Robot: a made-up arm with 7 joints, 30 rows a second.
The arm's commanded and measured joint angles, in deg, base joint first. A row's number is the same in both.
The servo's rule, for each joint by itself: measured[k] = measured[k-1] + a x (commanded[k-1-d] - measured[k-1]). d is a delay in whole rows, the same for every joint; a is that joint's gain. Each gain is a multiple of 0.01, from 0.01 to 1. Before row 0 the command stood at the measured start. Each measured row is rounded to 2 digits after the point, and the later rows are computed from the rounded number. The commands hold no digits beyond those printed.
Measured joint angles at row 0:
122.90, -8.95, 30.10, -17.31, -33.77, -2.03, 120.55
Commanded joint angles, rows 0 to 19:
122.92, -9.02, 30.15, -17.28, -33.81, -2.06, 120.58
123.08, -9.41, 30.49, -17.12, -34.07, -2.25, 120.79
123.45, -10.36, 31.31, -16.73, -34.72, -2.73, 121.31
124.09, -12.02, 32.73, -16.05, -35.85, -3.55, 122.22
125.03, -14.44, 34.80, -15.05, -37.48, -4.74, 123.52
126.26, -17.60, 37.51, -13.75, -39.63, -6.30, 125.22
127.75, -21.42, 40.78, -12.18, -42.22, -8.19, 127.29
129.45, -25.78, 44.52, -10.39, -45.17, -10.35, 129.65
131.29, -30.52, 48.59, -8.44, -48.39, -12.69, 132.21
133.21, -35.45, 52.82, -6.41, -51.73, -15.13, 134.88
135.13, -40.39, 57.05, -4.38, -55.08, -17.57, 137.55
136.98, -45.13, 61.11, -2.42, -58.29, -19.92, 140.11
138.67, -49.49, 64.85, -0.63, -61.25, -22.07, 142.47
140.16, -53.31, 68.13, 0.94, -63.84, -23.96, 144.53
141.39, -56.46, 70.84, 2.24, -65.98, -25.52, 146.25
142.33, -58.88, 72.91, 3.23, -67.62, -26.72, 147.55
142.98, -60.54, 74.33, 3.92, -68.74, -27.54, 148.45
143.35, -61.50, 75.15, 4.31, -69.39, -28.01, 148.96
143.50, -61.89, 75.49, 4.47, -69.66, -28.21, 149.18
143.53, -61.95, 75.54, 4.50, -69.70, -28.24, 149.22
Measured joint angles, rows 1 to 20:
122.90, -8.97, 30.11, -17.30, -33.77, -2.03, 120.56
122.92, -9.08, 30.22, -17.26, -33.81, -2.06, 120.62
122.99, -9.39, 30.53, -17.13, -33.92, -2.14, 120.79
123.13, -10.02, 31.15, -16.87, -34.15, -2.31, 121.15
123.38, -11.08, 32.17, -16.43, -34.55, -2.60, 121.74
123.75, -12.64, 33.67, -15.79, -35.16, -3.04, 122.61
124.27, -14.75, 35.66, -14.92, -36.01, -3.66, 123.78
124.94, -17.40, 38.14, -13.83, -37.11, -4.46, 125.25
125.77, -20.55, 41.07, -12.54, -38.46, -5.45, 126.99
126.74, -24.13, 44.36, -11.07, -40.05, -6.61, 128.96
127.83, -28.03, 47.91, -9.46, -41.85, -7.93, 131.11
129.02, -32.13, 51.61, -7.77, -43.82, -9.37, 133.36
130.27, -36.30, 55.32, -6.06, -45.91, -10.89, 135.64
131.56, -40.38, 58.91, -4.38, -48.06, -12.46, 137.86
132.84, -44.24, 62.25, -2.79, -50.21, -14.03, 139.96
134.07, -47.75, 65.23, -1.35, -52.30, -15.55, 141.86
135.23, -50.82, 67.78, -0.09, -54.27, -16.99, 143.51
136.29, -53.38, 69.84, 0.97, -56.08, -18.31, 144.87
137.23, -55.42, 71.42, 1.81, -57.71, -19.50, 145.95
138.05, -56.99, 72.57, 2.46, -59.15, -20.55, 146.77
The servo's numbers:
d 0
a 0.13 0.24 0.28 0.24 0.12 0.12 0.25

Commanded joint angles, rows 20 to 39:
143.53, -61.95, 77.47, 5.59, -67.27, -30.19, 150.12
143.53, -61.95, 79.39, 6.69, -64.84, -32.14, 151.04
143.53, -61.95, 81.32, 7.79, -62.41, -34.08, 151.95
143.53, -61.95, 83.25, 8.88, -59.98, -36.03, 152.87
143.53, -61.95, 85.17, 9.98, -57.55, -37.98, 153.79
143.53, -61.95, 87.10, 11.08, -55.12, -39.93, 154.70
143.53, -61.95, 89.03, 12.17, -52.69, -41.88, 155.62
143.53, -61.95, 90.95, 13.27, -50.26, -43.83, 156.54
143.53, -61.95, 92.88, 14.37, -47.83, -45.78, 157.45
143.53, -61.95, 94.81, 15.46, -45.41, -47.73, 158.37
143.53, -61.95, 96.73, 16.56, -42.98, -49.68, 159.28
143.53, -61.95, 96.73, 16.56, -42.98, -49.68, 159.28
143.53, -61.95, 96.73, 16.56, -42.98, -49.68, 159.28
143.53, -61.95, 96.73, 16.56, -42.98, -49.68, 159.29
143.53, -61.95, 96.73, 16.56, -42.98, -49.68, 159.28
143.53, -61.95, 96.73, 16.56, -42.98, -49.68, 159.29
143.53, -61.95, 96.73, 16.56, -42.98, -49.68, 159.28
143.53, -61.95, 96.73, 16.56, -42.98, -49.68, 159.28
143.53, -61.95, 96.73, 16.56, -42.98, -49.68, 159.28
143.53, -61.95, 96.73, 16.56, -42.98, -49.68, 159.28
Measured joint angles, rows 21 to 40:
138.76, -58.18, 73.94, 3.21, -60.12, -21.71, 147.61
139.38, -59.08, 75.47, 4.05, -60.69, -22.96, 148.47
139.92, -59.77, 77.11, 4.95, -60.90, -24.29, 149.34
140.39, -60.29, 78.83, 5.89, -60.79, -25.70, 150.22
140.80, -60.69, 80.61, 6.87, -60.40, -27.17, 151.11
141.15, -60.99, 82.43, 7.88, -59.77, -28.70, 152.01
141.46, -61.22, 84.28, 8.91, -58.92, -30.28, 152.91
141.73, -61.40, 86.15, 9.96, -57.88, -31.91, 153.82
141.96, -61.53, 88.03, 11.02, -56.67, -33.57, 154.73
142.16, -61.63, 89.93, 12.09, -55.32, -35.27, 155.64
142.34, -61.71, 91.83, 13.16, -53.84, -37.00, 156.55
142.49, -61.77, 93.20, 13.98, -52.54, -38.52, 157.23
142.63, -61.81, 94.19, 14.60, -51.39, -39.86, 157.74
142.75, -61.84, 94.90, 15.07, -50.38, -41.04, 158.13
142.85, -61.87, 95.41, 15.43, -49.49, -42.08, 158.42
142.94, -61.89, 95.78, 15.70, -48.71, -42.99, 158.64
143.02, -61.90, 96.05, 15.91, -48.02, -43.79, 158.80
143.09, -61.91, 96.24, 16.07, -47.42, -44.50, 158.92
143.15, -61.92, 96.38, 16.19, -46.89, -45.12, 159.01
143.20, -61.93, 96.48, 16.28, -46.42, -45.67, 159.08

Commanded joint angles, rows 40 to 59:
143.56, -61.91, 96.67, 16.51, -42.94, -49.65, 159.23
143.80, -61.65, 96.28, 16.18, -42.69, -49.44, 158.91
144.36, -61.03, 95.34, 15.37, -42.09, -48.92, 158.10
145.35, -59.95, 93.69, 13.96, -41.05, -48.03, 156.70
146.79, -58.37, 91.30, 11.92, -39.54, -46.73, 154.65
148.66, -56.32, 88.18, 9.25, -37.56, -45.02, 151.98
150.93, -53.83, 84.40, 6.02, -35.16, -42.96, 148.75
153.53, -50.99, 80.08, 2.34, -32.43, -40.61, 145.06
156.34, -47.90, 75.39, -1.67, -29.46, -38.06, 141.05
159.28, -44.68, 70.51, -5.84, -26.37, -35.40, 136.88
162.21, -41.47, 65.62, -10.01, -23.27, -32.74, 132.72
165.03, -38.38, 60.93, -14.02, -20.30, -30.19, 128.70
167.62, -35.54, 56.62, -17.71, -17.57, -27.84, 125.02
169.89, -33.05, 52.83, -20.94, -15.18, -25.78, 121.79
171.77, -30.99, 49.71, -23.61, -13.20, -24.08, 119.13
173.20, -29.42, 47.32, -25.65, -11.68, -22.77, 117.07
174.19, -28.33, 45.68, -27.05, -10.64, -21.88, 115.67
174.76, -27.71, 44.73, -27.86, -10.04, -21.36, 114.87
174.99, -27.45, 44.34, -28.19, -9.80, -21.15, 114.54
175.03, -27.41, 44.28, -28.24, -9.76, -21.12, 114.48
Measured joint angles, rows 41 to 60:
143.25, -61.93, 96.53, 16.34, -46.00, -46.15, 159.12
143.32, -61.86, 96.46, 16.30, -45.60, -46.54, 159.07
143.46, -61.66, 96.15, 16.08, -45.18, -46.83, 158.83
143.71, -61.25, 95.46, 15.57, -44.68, -46.97, 158.30
144.11, -60.56, 94.30, 14.69, -44.06, -46.94, 157.39
144.70, -59.54, 92.59, 13.38, -43.28, -46.71, 156.04
145.51, -58.17, 90.30, 11.61, -42.31, -46.26, 154.22
146.55, -56.45, 87.44, 9.39, -41.12, -45.58, 151.93
147.82, -54.40, 84.07, 6.74, -39.72, -44.68, 149.21
149.31, -52.07, 80.27, 3.72, -38.12, -43.57, 146.13
150.99, -49.53, 76.17, 0.42, -36.34, -42.27, 142.78
152.82, -46.85, 71.90, -3.05, -34.42, -40.82, 139.26
154.74, -44.14, 67.62, -6.57, -32.40, -39.26, 135.70
156.71, -41.48, 63.48, -10.02, -30.33, -37.64, 132.22
158.67, -38.96, 59.62, -13.28, -28.27, -36.01, 128.95
160.56, -36.67, 56.18, -16.25, -26.28, -34.42, 125.98
162.33, -34.67, 53.24, -18.84, -24.40, -32.92, 123.40
163.95, -33.00, 50.86, -21.00, -22.68, -31.53, 121.27
165.39, -31.67, 49.03, -22.73, -21.13, -30.28, 119.59
166.64, -30.65, 47.70, -24.05, -19.77, -29.18, 118.31

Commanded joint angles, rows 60 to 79:
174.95, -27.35, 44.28, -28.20, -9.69, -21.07, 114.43
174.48, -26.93, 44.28, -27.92, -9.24, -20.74, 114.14
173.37, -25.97, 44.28, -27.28, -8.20, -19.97, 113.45
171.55, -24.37, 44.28, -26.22, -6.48, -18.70, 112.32
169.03, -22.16, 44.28, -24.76, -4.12, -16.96, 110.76
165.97, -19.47, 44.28, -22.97, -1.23, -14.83, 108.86
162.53, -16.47, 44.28, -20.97, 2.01, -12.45, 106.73
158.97, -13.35, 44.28, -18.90, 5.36, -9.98, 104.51
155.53, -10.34, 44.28, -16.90, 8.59, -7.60, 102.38
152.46, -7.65, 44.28, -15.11, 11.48, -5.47, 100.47
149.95, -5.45, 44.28, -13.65, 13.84, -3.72, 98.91
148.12, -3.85, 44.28, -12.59, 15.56, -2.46, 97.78
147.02, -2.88, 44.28, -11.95, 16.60, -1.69, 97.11
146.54, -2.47, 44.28, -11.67, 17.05, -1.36, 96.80
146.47, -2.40, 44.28, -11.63, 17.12, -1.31, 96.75
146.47, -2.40, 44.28, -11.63, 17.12, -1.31, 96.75
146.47, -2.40, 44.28, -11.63, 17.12, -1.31, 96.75
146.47, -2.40, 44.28, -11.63, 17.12, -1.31, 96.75
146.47, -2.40, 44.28, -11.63, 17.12, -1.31, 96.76
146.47, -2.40, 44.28, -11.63, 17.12, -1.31, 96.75
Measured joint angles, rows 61 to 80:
167.72, -29.86, 46.74, -25.05, -18.56, -28.21, 117.34
168.60, -29.16, 46.05, -25.74, -17.44, -27.31, 116.54
169.22, -28.39, 45.55, -26.11, -16.33, -26.43, 115.77
169.52, -27.43, 45.19, -26.14, -15.15, -25.50, 114.91
169.46, -26.17, 44.94, -25.81, -13.83, -24.48, 113.87
169.01, -24.56, 44.76, -25.13, -12.32, -23.32, 112.62
168.17, -22.62, 44.63, -24.13, -10.60, -22.02, 111.15
166.97, -20.40, 44.53, -22.87, -8.68, -20.58, 109.49
165.48, -17.99, 44.46, -21.44, -6.61, -19.02, 107.71
163.79, -15.51, 44.41, -19.92, -4.44, -17.39, 105.90
161.99, -13.10, 44.37, -18.42, -2.25, -15.75, 104.15
160.19, -10.88, 44.34, -17.02, -0.11, -14.16, 102.56
158.48, -8.96, 44.32, -15.80, 1.90, -12.66, 101.20
156.93, -7.40, 44.31, -14.81, 3.72, -11.30, 100.10
155.57, -6.20, 44.30, -14.05, 5.33, -10.10, 99.26
154.39, -5.29, 44.29, -13.47, 6.74, -9.05, 98.63
153.36, -4.60, 44.29, -13.03, 7.99, -8.12, 98.16
152.46, -4.07, 44.29, -12.69, 9.09, -7.30, 97.81
151.68, -3.67, 44.29, -12.44, 10.05, -6.58, 97.55
151.00, -3.37, 44.29, -12.25, 10.90, -5.95, 97.35

